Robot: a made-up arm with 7 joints. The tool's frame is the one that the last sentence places. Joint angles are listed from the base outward.
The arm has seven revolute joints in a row. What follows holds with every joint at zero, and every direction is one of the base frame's.
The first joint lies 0.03 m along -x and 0.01 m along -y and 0.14 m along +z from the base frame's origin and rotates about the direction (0, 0.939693, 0.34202).
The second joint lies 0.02 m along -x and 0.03 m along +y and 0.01 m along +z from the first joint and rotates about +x.
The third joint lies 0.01 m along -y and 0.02 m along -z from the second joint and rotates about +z.
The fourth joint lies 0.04 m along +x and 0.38 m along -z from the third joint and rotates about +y.
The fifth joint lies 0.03 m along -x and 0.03 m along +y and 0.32 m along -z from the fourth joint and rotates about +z.
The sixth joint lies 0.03 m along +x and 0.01 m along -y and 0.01 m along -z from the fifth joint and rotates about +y.
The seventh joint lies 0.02 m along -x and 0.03 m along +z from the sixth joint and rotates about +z.
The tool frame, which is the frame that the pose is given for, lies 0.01 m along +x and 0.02 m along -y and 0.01 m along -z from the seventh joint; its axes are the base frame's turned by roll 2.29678, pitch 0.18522 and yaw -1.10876 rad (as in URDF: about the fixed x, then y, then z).
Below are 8 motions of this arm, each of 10 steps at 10 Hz.
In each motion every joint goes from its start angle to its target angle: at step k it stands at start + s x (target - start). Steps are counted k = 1, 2, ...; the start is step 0. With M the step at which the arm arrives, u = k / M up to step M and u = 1 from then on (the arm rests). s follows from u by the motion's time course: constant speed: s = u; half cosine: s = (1 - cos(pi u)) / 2; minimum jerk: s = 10 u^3 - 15 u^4 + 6 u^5.
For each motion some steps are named. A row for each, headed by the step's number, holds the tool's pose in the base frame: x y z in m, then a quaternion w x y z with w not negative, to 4 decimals.
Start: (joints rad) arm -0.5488 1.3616 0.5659 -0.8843 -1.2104 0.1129 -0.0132
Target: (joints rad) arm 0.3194 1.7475 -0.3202 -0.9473 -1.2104 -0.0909 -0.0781
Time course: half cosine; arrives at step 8
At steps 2, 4, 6, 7, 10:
2: 0.2490 0.6249 0.2449 0.7040 -0.4764 0.1844 0.4934
4: 0.2241 0.6405 0.1884 0.6332 -0.2364 0.3420 0.6529
6: 0.1633 0.6625 0.1304 0.4733 0.0137 0.4888 0.7327
7: 0.1366 0.6694 0.1174 0.4090 0.0878 0.5272 0.7396
10: 0.1265 0.6718 0.1138 0.3850 0.1133 0.5397 0.7401

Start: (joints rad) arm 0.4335 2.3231 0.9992 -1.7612 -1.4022 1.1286 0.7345
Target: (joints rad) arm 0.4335 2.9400 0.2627 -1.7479 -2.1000 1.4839 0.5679
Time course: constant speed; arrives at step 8
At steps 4, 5, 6, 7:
4: 0.4023 0.0973 0.4442 0.9716 0.1800 -0.1052 -0.1122
5: 0.4169 0.0912 0.4312 0.9538 0.2532 -0.1042 -0.1234
6: 0.4293 0.0868 0.4199 0.9301 0.3248 -0.1009 -0.1388
7: 0.4397 0.0836 0.4106 0.9004 0.3941 -0.0946 -0.1579

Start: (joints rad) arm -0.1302 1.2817 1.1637 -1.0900 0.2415 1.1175 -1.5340
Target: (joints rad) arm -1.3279 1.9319 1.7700 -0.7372 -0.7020 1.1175 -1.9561
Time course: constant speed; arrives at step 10
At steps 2, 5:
2: 0.0275 0.5966 0.3437 0.3141 -0.7969 0.2526 0.4500
5: -0.0703 0.5930 0.4075 0.3155 -0.8564 0.1555 0.3780

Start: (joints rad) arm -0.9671 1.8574 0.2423 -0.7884 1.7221 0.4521 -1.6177
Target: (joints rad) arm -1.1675 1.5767 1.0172 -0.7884 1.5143 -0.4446 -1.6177
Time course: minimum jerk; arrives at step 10
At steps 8, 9, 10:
8: 0.0185 0.6169 0.4813 0.5771 -0.5917 -0.2978 -0.4776
9: 0.0183 0.6230 0.4747 0.5562 -0.5869 -0.3282 -0.4884
10: 0.0182 0.6240 0.4734 0.5524 -0.5861 -0.3334 -0.4901

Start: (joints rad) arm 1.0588 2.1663 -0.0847 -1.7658 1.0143 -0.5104 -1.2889
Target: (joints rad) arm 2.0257 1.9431 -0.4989 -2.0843 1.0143 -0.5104 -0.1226
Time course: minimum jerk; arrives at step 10
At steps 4, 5, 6, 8, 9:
4: 0.0150 0.4325 -0.0464 0.1210 -0.2765 0.9151 0.2673
5: -0.0803 0.4114 -0.0434 0.0662 0.3918 -0.8758 -0.2741
6: -0.1648 0.3810 -0.0180 0.2428 0.4955 -0.7833 -0.2865
8: -0.2567 0.3258 0.0472 0.4539 0.6105 -0.5705 -0.3094
9: -0.2698 0.3143 0.0624 0.4867 0.6270 -0.5209 -0.3140

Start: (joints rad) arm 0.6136 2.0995 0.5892 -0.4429 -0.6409 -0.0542 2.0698
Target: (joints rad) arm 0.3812 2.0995 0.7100 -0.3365 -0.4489 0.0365 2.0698
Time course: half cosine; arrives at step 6
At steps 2, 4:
2: 0.1683 0.5898 0.5060 0.4968 -0.8260 0.1485 -0.2210
4: 0.1334 0.5844 0.5363 0.4911 -0.7933 0.0865 -0.3495

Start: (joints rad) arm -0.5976 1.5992 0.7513 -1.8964 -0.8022 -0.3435 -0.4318
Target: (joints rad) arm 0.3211 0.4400 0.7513 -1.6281 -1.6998 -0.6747 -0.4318
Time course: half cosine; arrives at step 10
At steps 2, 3, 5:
2: 0.1451 0.3573 0.4611 0.9711 -0.0080 -0.0465 0.2339
3: 0.1851 0.3980 0.3998 0.9609 -0.0320 0.0202 0.2742
5: 0.2263 0.4792 0.1895 0.8941 -0.0759 0.2197 0.3828

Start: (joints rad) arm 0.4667 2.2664 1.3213 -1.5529 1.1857 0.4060 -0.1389
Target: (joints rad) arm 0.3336 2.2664 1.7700 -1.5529 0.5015 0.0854 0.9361
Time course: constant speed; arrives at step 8
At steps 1, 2, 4, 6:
1: 0.1728 0.1231 0.6193 0.5865 -0.4744 0.5897 -0.2885
2: 0.1502 0.1180 0.6305 0.5847 -0.4506 0.5764 -0.3506
4: 0.1021 0.1113 0.6495 0.5714 -0.3860 0.5565 -0.4635
6: 0.0512 0.1093 0.6633 0.5481 -0.3038 0.5459 -0.5561

